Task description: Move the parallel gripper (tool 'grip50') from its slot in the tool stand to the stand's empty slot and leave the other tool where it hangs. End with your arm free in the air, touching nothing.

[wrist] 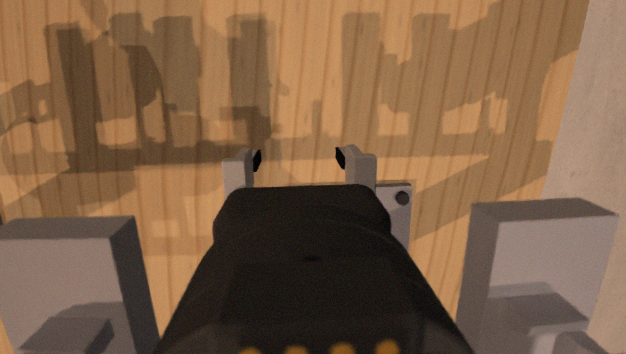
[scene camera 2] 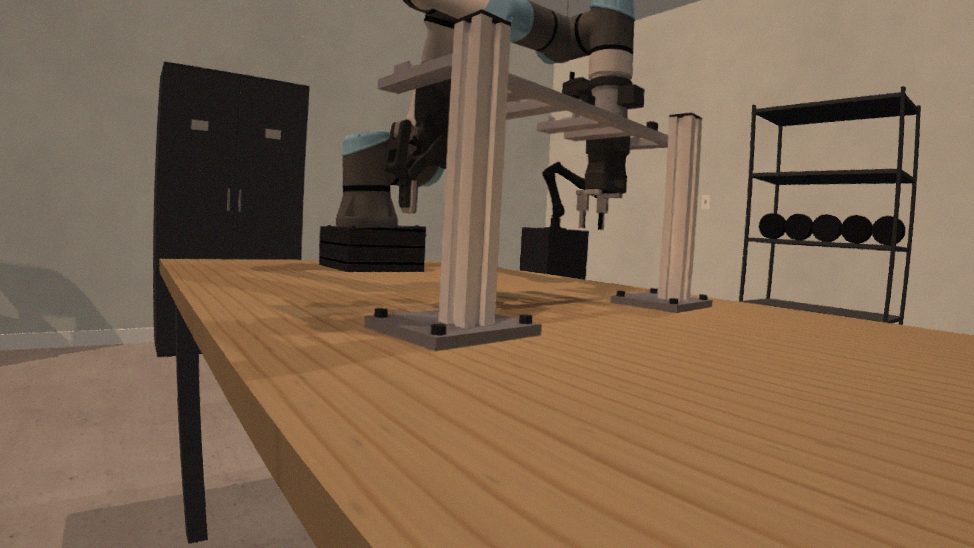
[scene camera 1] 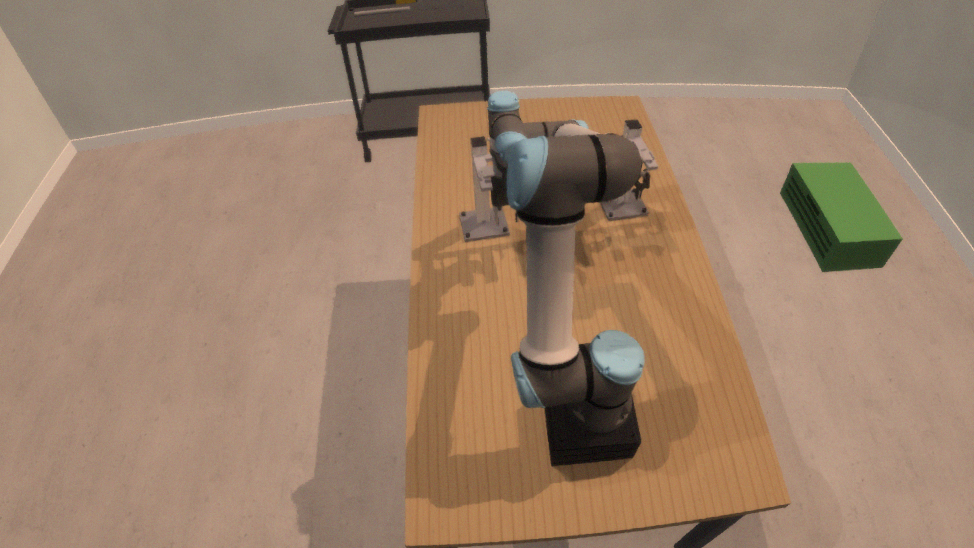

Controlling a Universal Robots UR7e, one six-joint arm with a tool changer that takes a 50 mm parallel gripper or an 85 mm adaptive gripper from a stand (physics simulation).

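Where they show: arm's base at its link origin: (scene camera 2: 367,226) (scene camera 1: 598,402).
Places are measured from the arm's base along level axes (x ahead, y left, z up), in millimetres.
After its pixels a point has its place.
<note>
The parallel gripper (scene camera 2: 591,221) (wrist: 298,158) is on the end of the arm, pointing down, with its two fingers apart and nothing between them. In the wrist view, a grey slot prong (wrist: 55,280) @[x 549, y 196, z 178 mm] stands to its left and another prong (wrist: 540,260) @[x 522, y 298, z 178 mm] to its right. In scene camera 2 its neck is at the prongs near the far post (scene camera 2: 683,204) @[x 686, y 320, z 64 mm], with the dark collar above them; whether it touches or rests on them I cannot tell. In scene camera 1 the arm hides it. The adaptive gripper (scene camera 2: 408,163) (scene camera 1: 641,185) hangs at the stand's other end.
The stand's near post (scene camera 2: 476,170) @[x 810, y -118, z 58 mm] and crossbar (scene camera 2: 578,107) @[x 718, y 71, z 168 mm] are close to the arm. A dark cart (scene camera 1: 415,30) is behind the table (scene camera 1: 578,490) @[x -179, y 32, z -104 mm]. A green box (scene camera 1: 844,204) lies on the floor. A cabinet (scene camera 2: 231,163) and a shelf rack (scene camera 2: 844,109) stand farther off.
</note>
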